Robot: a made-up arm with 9 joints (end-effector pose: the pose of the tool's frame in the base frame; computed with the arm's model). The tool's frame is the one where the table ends.
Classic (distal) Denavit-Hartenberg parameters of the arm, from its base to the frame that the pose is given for. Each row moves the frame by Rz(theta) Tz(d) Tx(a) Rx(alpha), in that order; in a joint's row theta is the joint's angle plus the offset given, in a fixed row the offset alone. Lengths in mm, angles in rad.
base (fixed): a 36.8  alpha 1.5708  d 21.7  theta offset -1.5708
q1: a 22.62  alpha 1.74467  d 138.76  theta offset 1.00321
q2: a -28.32  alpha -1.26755  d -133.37  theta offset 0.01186
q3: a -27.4  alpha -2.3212  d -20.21  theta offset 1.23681
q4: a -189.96  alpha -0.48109  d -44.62  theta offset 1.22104
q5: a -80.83  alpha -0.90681  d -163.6  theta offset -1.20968
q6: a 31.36  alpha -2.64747  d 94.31  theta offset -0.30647
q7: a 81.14  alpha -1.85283  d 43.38  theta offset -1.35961
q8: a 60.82  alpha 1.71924  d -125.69  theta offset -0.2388
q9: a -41.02  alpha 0  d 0  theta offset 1.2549
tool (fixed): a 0  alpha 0  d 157.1  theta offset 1.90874
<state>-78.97 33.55 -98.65 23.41 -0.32 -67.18 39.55 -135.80 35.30</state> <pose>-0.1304 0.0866 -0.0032 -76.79 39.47 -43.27</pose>
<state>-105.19 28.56 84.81 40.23 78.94 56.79 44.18 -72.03 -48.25</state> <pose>-0.3322 0.2569 0.2782 -38.22 62.04 -16.13</pose>
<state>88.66 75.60 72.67 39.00 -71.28 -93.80 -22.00 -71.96 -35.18</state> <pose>-0.2301 -0.1368 -0.3374 -42.42 -94.81 49.08</pose>
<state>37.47 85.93 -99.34 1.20 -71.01 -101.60 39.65 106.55 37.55</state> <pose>-0.2405 0.3022 -0.1330 -63.42 74.47 75.94</pose>
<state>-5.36 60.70 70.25 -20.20 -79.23 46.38 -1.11 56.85 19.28</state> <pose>-0.2984 0.3715 0.0824 26.36 -131.51 -103.87</pose>
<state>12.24 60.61 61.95 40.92 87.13 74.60 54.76 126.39 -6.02</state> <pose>-0.2900 0.0520 -0.4900 -69.86 -120.01 70.14</pose>
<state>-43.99 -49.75 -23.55 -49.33 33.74 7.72 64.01 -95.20 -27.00</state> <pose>-0.1362 -0.2101 -0.2274 -147.10 -86.07 -30.41</pose>
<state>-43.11 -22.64 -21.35 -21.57 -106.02 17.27 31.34 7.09 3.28</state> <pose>-0.4955 -0.2936 0.0932 126.37 -7.62 -5.27</pose>
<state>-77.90 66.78 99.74 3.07 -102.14 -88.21 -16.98 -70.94 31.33</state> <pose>-0.2416 0.2339 0.2544 5.81 -19.19 12.54</pose>
